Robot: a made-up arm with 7 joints. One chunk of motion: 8 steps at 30 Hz.
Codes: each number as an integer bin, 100 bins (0 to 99) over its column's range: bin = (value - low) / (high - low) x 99, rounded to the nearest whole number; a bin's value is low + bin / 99 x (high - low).
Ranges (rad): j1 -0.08..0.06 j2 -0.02..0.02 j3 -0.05..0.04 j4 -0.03..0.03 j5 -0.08..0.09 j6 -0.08..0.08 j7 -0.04..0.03
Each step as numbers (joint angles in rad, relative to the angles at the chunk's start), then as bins.
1 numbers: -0.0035 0.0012 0.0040 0.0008 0.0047 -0.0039 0.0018
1 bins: 54 52 59 51 49 47 59
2 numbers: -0.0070 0.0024 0.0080 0.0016 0.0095 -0.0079 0.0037
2 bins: 52 55 64 52 52 45 62
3 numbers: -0.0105 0.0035 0.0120 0.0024 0.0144 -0.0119 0.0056
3 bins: 49 58 68 53 55 42 64
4 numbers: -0.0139 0.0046 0.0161 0.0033 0.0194 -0.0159 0.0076
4 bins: 47 61 73 55 58 40 67
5 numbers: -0.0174 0.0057 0.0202 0.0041 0.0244 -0.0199 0.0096
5 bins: 44 64 77 56 61 37 70
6 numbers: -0.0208 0.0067 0.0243 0.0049 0.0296 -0.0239 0.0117
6 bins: 42 66 82 58 64 35 73
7 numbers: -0.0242 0.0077 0.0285 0.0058 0.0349 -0.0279 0.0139
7 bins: 39 69 86 59 67 32 76
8 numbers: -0.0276 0.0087 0.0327 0.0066 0.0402 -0.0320 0.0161
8 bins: 37 71 91 60 70 30 79
